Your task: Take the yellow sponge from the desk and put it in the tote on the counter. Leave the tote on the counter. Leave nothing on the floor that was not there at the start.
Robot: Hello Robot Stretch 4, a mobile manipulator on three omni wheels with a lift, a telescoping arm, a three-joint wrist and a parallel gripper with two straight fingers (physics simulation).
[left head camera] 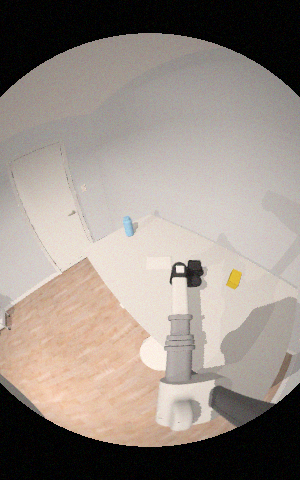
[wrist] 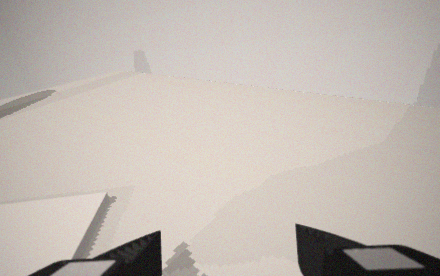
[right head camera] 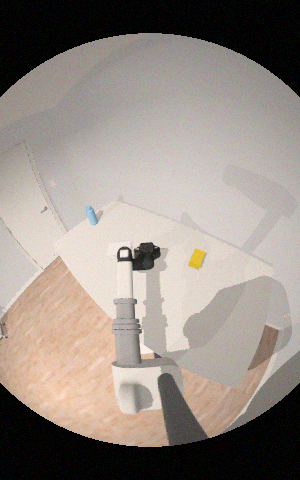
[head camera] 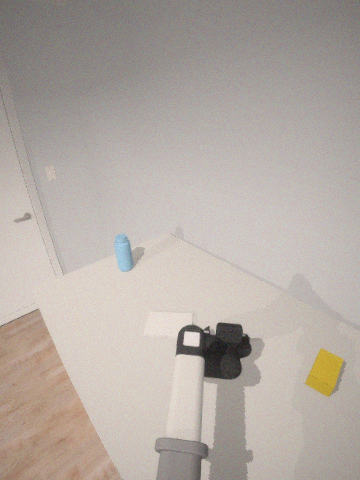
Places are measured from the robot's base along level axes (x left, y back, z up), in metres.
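Pixels of known places: gripper, fingertip midpoint: [left head camera: 186, 264] [wrist: 228, 248]; robot's base at its link origin: [left head camera: 160, 350].
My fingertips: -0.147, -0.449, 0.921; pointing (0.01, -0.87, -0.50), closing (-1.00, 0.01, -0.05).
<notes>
For each thing: its top centre in the pictures, then the offset to it from my fingertips, as dx, dy, dz. Level surfaces: height alone.
- yellow sponge at its top centre: [head camera: 327, 366] [right head camera: 197, 255] [left head camera: 235, 276] -0.272, +0.139, +0.035
- white desk at its surface level: dz -0.010
- light blue bottle at its top centre: [head camera: 120, 236] [left head camera: 126, 216] [right head camera: 87, 206] +0.425, -0.334, +0.155
- flat white item at its top centre: [head camera: 168, 323] [left head camera: 158, 262] [right head camera: 118, 247] +0.174, -0.017, -0.001
The yellow sponge [head camera: 325, 371] [left head camera: 234, 279] [right head camera: 197, 259] lies on the white desk [head camera: 125, 400] [left head camera: 117, 267] [right head camera: 85, 262] [wrist: 250, 140], to the right of my gripper in the head views. It does not show in the wrist view. My gripper [head camera: 225, 350] [left head camera: 194, 273] [right head camera: 146, 256] [wrist: 228, 248] is over the desk and apart from the sponge. In the wrist view its two fingers stand wide apart, open, with desk surface between them. In the head views the wrist parts hide the fingertips. The tote and the counter do not show.
A light blue bottle [head camera: 124, 254] [left head camera: 128, 226] [right head camera: 91, 215] stands at the desk's back left. A flat white item [head camera: 165, 323] [left head camera: 158, 262] [right head camera: 117, 248] [wrist: 45, 230] lies left of the gripper. A wall borders the desk's back. A door [head camera: 15, 250] [left head camera: 47, 210] is beyond its left end.
</notes>
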